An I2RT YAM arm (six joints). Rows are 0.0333 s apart.
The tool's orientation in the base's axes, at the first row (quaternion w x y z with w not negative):
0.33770, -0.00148, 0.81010, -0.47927
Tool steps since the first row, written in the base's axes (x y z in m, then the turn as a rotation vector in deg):
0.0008, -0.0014, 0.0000, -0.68, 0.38, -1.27
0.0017, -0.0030, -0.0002, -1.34, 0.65, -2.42
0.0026, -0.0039, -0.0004, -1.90, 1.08, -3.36
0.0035, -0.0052, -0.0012, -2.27, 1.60, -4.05
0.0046, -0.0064, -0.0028, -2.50, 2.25, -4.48
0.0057, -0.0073, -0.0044, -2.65, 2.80, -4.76
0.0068, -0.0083, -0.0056, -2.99, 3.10, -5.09
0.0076, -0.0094, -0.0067, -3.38, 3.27, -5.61
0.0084, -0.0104, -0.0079, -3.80, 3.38, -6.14
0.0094, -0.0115, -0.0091, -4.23, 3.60, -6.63
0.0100, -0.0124, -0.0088, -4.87, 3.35, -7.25
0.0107, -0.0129, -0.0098, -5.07, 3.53, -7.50
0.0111, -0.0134, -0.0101, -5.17, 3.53, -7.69
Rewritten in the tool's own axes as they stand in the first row. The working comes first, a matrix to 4 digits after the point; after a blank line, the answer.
The tool's axes in the first row as the columns of a matrix, in the base's axes (used below as rounded here):
-0.7719, 0.3213, 0.5486
-0.3261, 0.5406, -0.7755
-0.5457, -0.7775, -0.3125

-0.0002, -0.0005, 0.0015, 1.09, 0.97, -0.27
-0.0002, -0.0009, 0.0033, 2.14, 1.80, -0.48
-0.0005, -0.0010, 0.0046, 2.95, 2.59, -0.83
-0.0004, -0.0008, 0.0063, 3.44, 3.28, -1.22
0.0001, 0.0002, 0.0084, 3.64, 3.90, -1.72
0.0004, 0.0013, 0.0102, 3.73, 4.36, -2.14
0.0005, 0.0021, 0.0119, 4.07, 4.67, -2.45
0.0009, 0.0026, 0.0136, 4.60, 5.04, -2.64
0.0012, 0.0032, 0.0151, 5.18, 5.38, -2.79
0.0015, 0.0039, 0.0169, 5.71, 5.74, -3.04
0.0011, 0.0034, 0.0179, 6.62, 5.88, -3.00
0.0013, 0.0041, 0.0189, 6.86, 6.11, -3.18
0.0013, 0.0042, 0.0196, 7.04, 6.23, -3.17

